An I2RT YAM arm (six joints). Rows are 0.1 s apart.
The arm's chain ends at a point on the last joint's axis. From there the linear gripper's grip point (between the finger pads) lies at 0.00 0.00 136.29 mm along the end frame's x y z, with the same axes.
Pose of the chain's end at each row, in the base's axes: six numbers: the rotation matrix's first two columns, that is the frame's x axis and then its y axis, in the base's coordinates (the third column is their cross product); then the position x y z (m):
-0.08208, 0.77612, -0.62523, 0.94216, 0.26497, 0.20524, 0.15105, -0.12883, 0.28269
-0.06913, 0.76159, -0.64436, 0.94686, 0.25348, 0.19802, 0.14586, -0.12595, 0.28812
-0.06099, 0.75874, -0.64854, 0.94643, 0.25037, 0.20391, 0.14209, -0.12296, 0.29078
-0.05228, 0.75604, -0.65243, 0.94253, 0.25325, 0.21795, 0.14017, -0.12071, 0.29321
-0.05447, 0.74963, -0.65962, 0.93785, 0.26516, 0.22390, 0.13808, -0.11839, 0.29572
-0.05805, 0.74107, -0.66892, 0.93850, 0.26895, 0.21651, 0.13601, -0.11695, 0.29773
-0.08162, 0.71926, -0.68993, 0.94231, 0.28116, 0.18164, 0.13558, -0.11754, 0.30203
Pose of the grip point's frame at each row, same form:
-0.08208, 0.77612, -0.62523, 0.94216, 0.26497, 0.20524, 0.19534, -0.20682, 0.18007
-0.06913, 0.76159, -0.64436, 0.94686, 0.25348, 0.19802, 0.18867, -0.20724, 0.18745
-0.06099, 0.75874, -0.64854, 0.94643, 0.25037, 0.20391, 0.18531, -0.20492, 0.19083
-0.05228, 0.75604, -0.65243, 0.94253, 0.25325, 0.21795, 0.18515, -0.20297, 0.19429
-0.05447, 0.74963, -0.65962, 0.93785, 0.26516, 0.22390, 0.18479, -0.20104, 0.19793
-0.05805, 0.74107, -0.66892, 0.93850, 0.26895, 0.21651, 0.18240, -0.20080, 0.20081
-0.08162, 0.71926, -0.68993, 0.94231, 0.28116, 0.18164, 0.17982, -0.20413, 0.20653

